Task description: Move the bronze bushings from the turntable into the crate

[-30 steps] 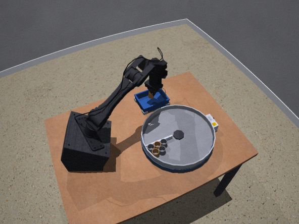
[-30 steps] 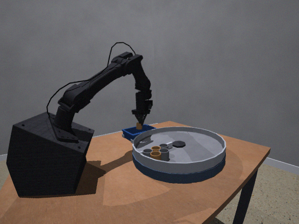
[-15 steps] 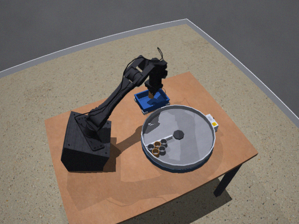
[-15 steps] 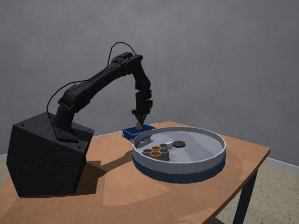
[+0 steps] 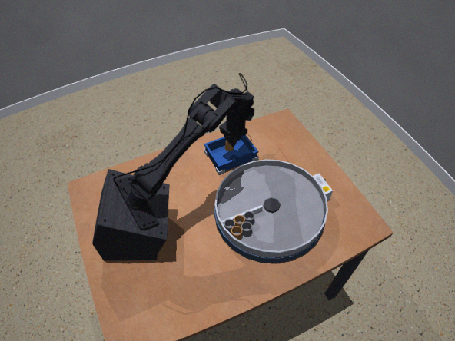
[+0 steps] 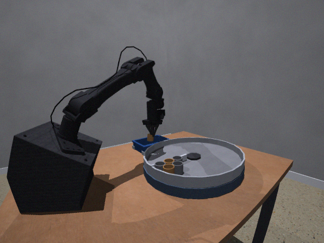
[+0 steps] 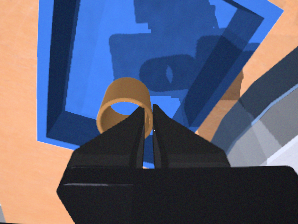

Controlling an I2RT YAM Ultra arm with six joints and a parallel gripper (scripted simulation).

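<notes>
My hand is 20 mm to the right of the blue crate and 60 mm above it. From my hand the other things lie so: grey turntable: 80 mm behind, 320 mm to the right, 30 mm below.
</notes>
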